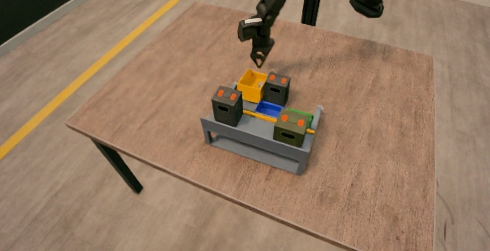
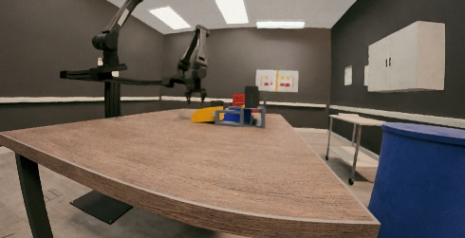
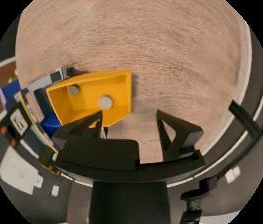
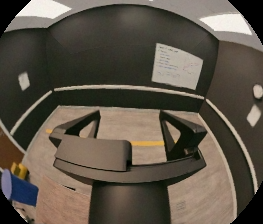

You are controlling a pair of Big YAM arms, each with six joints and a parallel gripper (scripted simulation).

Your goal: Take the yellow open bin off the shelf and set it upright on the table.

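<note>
Now: the yellow open bin 8 cm ahead of my left hand, 6 cm below it and 1 cm to the left of it. Also, from my left hand: grey shelf (26 cm ahead, 14 cm to the left, 4 cm below); dark lidded bin (11 cm to the left, 10 cm ahead, 4 cm below).
</note>
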